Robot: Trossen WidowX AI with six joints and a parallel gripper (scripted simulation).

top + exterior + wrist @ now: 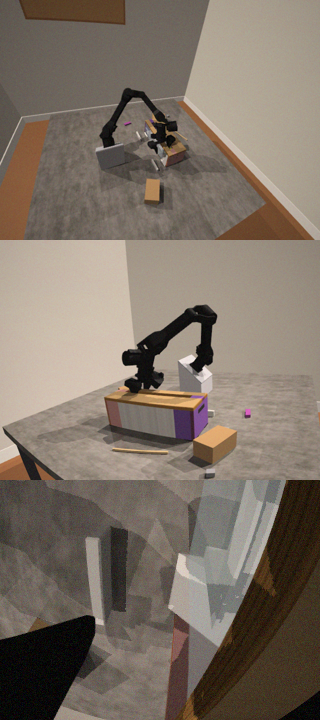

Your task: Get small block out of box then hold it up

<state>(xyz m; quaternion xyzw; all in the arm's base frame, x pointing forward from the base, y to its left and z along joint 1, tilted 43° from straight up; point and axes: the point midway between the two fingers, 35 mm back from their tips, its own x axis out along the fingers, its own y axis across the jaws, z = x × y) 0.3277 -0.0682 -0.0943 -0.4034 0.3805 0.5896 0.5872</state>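
Now: gripper tip 60 mm short of the yellow-green block and 10 mm to the left of it. The rest, counted from my gripper tip: wooden stick: 270 mm ahead, 180 mm to the left, 90 mm below.
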